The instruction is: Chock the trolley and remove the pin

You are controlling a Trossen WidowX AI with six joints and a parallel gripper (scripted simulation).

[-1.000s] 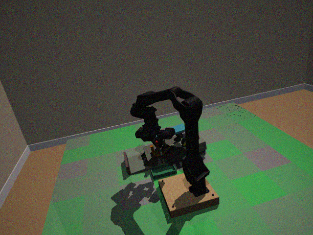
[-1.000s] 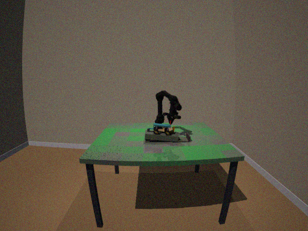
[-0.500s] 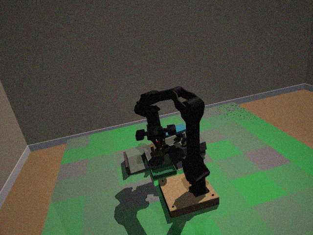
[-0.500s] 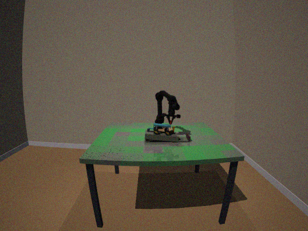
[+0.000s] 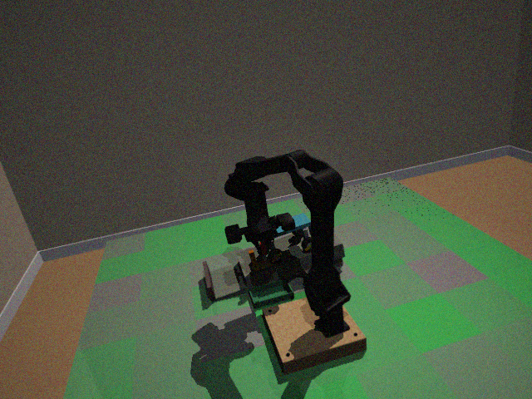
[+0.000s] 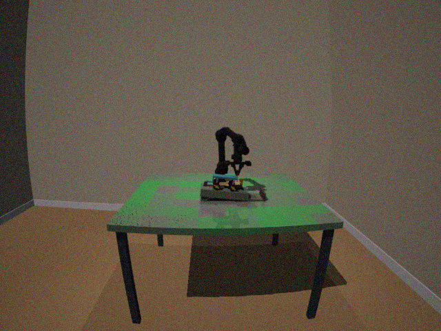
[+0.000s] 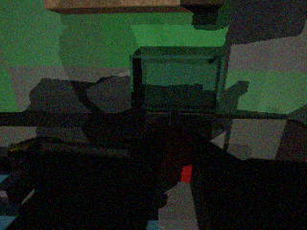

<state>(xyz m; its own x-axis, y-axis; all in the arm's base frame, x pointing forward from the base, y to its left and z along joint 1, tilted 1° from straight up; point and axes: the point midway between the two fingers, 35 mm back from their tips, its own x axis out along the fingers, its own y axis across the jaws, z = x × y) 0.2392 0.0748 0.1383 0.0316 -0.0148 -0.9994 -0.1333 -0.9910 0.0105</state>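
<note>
Right now my gripper tip is 10 mm past the dark green tray and 140 mm above it. From my gripper tip the other things lie so: red-headed stop pin right at my gripper tip; trolley 90 mm ahead, 110 mm to the right, 30 mm below; yellow chock 50 mm ahead, 50 mm below.
</note>
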